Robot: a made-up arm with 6 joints.
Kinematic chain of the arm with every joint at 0, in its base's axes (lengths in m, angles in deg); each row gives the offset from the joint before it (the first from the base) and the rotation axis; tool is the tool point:
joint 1: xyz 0 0 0.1 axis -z
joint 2: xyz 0 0.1 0.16 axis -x
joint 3: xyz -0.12 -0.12 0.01 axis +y
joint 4: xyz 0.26 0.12 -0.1 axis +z
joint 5: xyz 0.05 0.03 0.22 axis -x
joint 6: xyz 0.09 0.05 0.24 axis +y
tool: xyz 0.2 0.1 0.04
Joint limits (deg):
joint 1: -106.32..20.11
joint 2: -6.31..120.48
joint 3: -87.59..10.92
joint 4: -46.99..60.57
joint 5: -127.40..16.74
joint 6: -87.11..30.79
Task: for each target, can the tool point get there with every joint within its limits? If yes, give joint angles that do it. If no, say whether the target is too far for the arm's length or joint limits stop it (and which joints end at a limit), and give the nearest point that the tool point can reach.
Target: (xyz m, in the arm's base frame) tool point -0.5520 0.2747 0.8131
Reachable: yes | joints -50.91 35.96 -55.02 18.77 -39.02 0.01
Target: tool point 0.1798 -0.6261 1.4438
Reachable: no: too far | nearest point 0.0877 -0.4416 0.9956 | short by 0.493 m
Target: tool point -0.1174 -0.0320 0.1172
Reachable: no: joint limits stop it (at a limit: joint 1, joint 2, joint 3, joint 4, joint 5, joint 6) | nearest point -0.1749 -0.2093 0.1954 | short by 0.202 m
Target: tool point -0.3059 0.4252 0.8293
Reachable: yes | joints -39.61 57.47 -30.47 -29.28 -44.88 -26.00
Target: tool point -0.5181 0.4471 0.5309
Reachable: yes | joints -84.64 72.31 -37.74 38.29 -116.28 -32.53
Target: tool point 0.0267 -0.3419 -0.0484
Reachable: no: joint limits stop it (at a limit: joint 1, joint 2, joint 3, joint 4, joint 5, joint 6) | nearest point -0.0087 -0.3690 -0.2101 | short by 0.168 m
